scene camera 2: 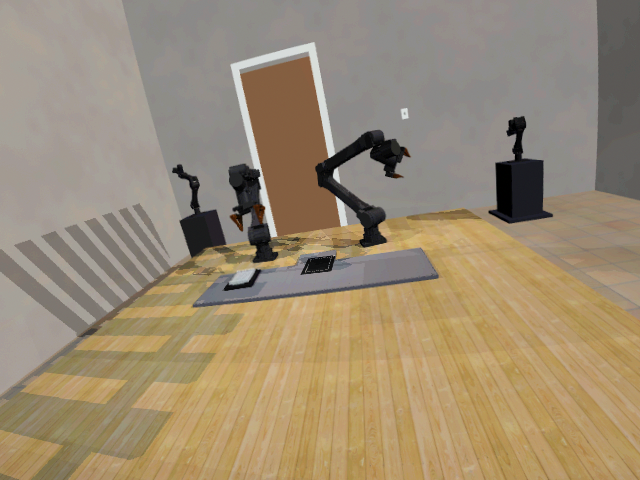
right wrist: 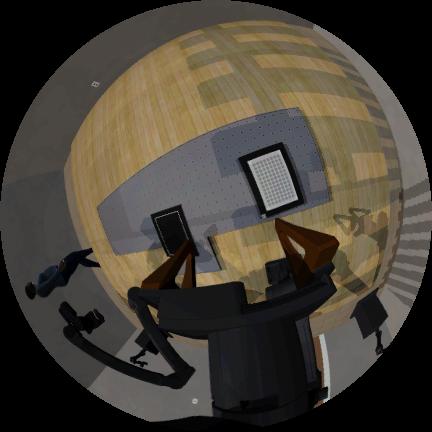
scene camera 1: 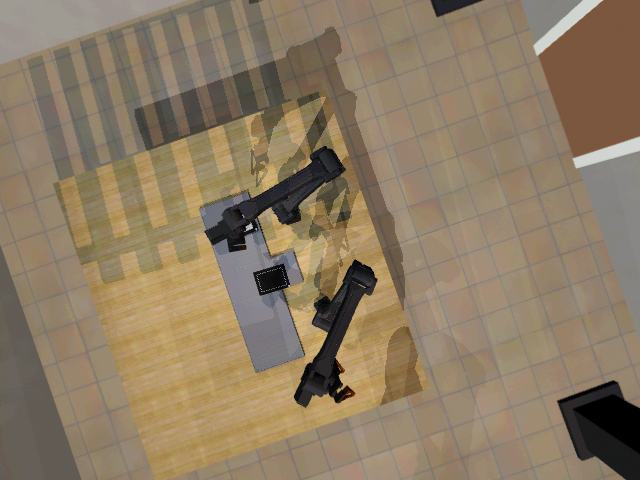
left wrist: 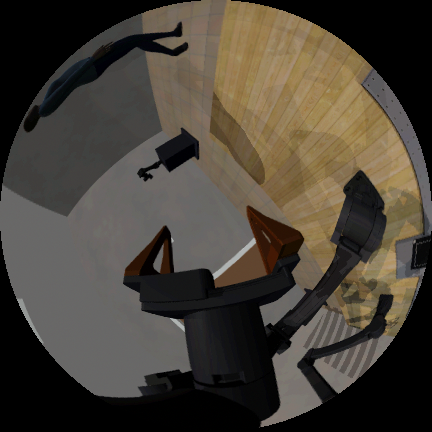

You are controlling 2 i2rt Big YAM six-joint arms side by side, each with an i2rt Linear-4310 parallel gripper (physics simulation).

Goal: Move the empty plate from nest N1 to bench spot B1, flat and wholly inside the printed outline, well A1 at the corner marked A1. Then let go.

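Pixels of known places: left gripper, between the fingertips: [scene camera 2: 406, 167] [right wrist: 97, 320] [scene camera 1: 349, 382] [left wrist: 205, 219]; right gripper, between the fingertips: [scene camera 2: 251, 227] [right wrist: 232, 233] [scene camera 1: 235, 239]; left arm's base, origin of its link: [scene camera 2: 373, 242] [scene camera 1: 325, 309] [left wrist: 364, 195]; right arm's base, origin of its link: [scene camera 2: 265, 258] [right wrist: 283, 268] [scene camera 1: 290, 212].
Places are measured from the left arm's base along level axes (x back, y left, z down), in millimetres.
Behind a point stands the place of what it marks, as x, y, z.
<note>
The white well plate [scene camera 1: 250, 227] @[-103, -578, -39] [scene camera 2: 244, 277] @[-182, -608, -37] [right wrist: 274, 180] @[-149, -622, -39] lies flat in the black nest [scene camera 2: 253, 281] @[-208, -570, -21] [right wrist: 244, 159] @[-228, -588, -25]; the right arm partly hides it in scene camera 1. The black bench spot with a dashed or thin white outline [scene camera 1: 271, 279] @[-160, -290, -15] [scene camera 2: 318, 264] @[-161, -291, -15] [right wrist: 171, 231] @[-170, -291, -15] is bare. A small pale mark [right wrist: 263, 216] @[-83, -556, -25] shows at a nest corner; letters are too small to read. My right gripper [scene camera 2: 248, 225] @[-143, -531, -230] [right wrist: 232, 233] @[-143, -531, -230] is open and empty, pointing down above the board near the nest. My left gripper [scene camera 1: 347, 380] @[-29, 201, -334] [scene camera 2: 405, 166] @[-29, 201, -334] [left wrist: 205, 219] @[-29, 201, -334] is open and empty, raised far from the plate.
The grey perforated board [scene camera 1: 268, 330] @[-317, -69, -13] [scene camera 2: 382, 271] @[-368, -70, -13] [right wrist: 200, 165] @[-279, -484, -13] carries the nest and the bench spot on the wooden table [scene camera 1: 170, 372] @[-886, -152, 0] [scene camera 2: 361, 387] @[-868, -279, 0]. Small arms on dark pedestals [scene camera 2: 519, 188] [left wrist: 176, 151] stand off the table. A person [left wrist: 75, 75] [right wrist: 55, 272] shows in the wrist views.
</note>
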